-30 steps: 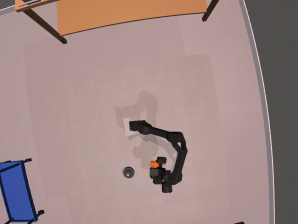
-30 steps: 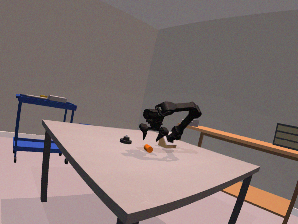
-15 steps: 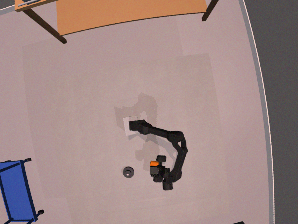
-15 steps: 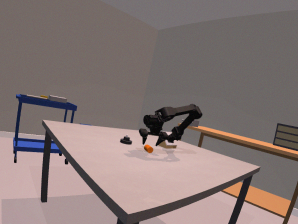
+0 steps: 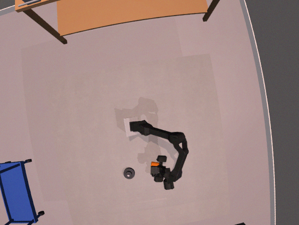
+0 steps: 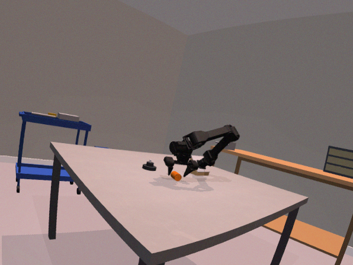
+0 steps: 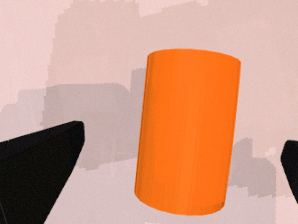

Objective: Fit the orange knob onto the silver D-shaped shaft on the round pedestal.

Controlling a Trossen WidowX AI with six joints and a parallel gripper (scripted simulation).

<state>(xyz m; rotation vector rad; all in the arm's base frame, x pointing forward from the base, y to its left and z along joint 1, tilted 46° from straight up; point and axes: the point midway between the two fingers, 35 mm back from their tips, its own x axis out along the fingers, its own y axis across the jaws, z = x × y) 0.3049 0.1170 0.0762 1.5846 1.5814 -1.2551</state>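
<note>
Now: the orange knob 10 mm to the left of my gripper tip. The rest, counted from my gripper tip: round dark pedestal (50 mm ahead, 200 mm to the right, 10 mm above).
</note>
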